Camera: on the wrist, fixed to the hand. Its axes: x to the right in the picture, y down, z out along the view.
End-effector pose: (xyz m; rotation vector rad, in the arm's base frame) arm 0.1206 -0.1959 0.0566 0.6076 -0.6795 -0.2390
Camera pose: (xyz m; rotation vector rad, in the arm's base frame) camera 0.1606 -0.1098 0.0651 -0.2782 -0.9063 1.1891
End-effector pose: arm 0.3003 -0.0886 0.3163 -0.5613 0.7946 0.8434
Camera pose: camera 0.2162 -0.0890 0.2715 0.0114 1.1400 2.4271
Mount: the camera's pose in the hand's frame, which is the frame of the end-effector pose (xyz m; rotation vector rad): 0.0006 0.0747 -0.0592 -0.2260 0.0323 1.6271
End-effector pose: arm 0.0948 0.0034 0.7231 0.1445 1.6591 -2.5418
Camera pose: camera 0.1059 0.0277 0.6316 0.9921 0.9630 -1.0870
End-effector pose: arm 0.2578 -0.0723 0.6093 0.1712 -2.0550 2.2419
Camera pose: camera 0.2452 -0.0198 0.5307 1.1337 1.3949 -1.1399
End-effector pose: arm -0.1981 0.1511 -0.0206 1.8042 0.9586 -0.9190
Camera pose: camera -0.1203 0.1813 0.0254 1.6808 -0.5031 0.2598
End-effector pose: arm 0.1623 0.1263 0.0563 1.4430 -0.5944 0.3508
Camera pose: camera 0.1306 0.1930 0.1165 0.4367 -1.6382 1.4845
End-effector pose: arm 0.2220 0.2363 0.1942 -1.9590 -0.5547 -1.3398
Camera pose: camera 0.2355 0.1423 0.1859 -1.6573 1.0916 -0.3184
